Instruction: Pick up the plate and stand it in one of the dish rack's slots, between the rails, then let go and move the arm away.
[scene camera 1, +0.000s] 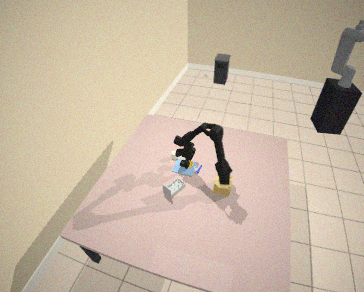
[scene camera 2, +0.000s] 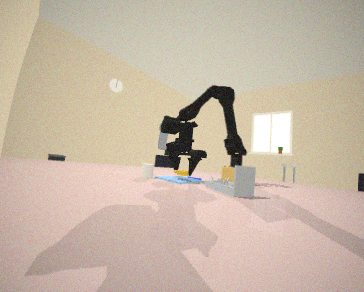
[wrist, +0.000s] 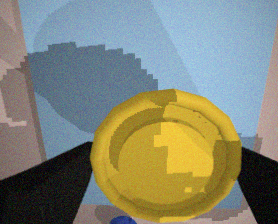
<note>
My gripper (scene camera 2: 182, 174) carries a yellow plate (wrist: 166, 149). I also see a grey dish rack (scene camera 2: 244, 176) and a light blue mat (wrist: 82, 66).
My gripper is seen too in the wrist view (wrist: 163, 152). The wrist view does not show the grey dish rack: it is out of frame.
</note>
